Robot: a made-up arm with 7 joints.
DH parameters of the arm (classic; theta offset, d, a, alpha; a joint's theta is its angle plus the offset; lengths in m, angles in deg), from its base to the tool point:
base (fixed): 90 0.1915 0 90
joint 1: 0 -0.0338 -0.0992 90
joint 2: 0 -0.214 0.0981 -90
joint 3: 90 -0.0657 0.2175 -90
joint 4: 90 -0.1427 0.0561 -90
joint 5: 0 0.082 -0.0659 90
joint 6: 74.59 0 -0.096 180
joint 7: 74.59 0.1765 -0.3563 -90
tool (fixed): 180 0.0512 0 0
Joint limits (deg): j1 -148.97..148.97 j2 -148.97..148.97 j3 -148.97..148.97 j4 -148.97..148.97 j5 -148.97..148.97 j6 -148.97..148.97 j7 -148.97..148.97
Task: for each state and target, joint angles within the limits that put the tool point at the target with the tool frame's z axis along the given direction. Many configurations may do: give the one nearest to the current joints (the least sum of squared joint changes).
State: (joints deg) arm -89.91 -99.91 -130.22 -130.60 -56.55 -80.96 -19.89
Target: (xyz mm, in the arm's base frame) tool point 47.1 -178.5 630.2 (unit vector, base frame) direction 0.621 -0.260 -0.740
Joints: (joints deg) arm -112.91 -83.68 -111.00 -109.63 -36.07 -49.29 -35.04
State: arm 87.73 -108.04 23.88 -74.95 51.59 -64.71 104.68
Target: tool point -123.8 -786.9 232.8 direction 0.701 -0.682 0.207
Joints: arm 59.93 -148.49 32.37 -123.85 40.78 -85.64 110.29
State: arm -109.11 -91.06 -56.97 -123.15 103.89 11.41 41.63
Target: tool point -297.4 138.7 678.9 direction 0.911 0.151 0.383
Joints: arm -72.81 -63.34 -24.50 -88.16 80.32 -16.59 66.73
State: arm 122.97 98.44 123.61 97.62 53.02 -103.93 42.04
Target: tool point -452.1 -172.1 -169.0 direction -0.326 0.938 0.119
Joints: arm 104.95 118.01 98.48 88.74 67.52 -74.65 30.25
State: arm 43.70 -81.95 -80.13 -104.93 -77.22 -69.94 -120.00
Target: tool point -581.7 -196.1 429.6 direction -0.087 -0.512 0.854
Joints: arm 14.21 -124.61 -47.72 -118.68 -41.22 -25.25 -148.97
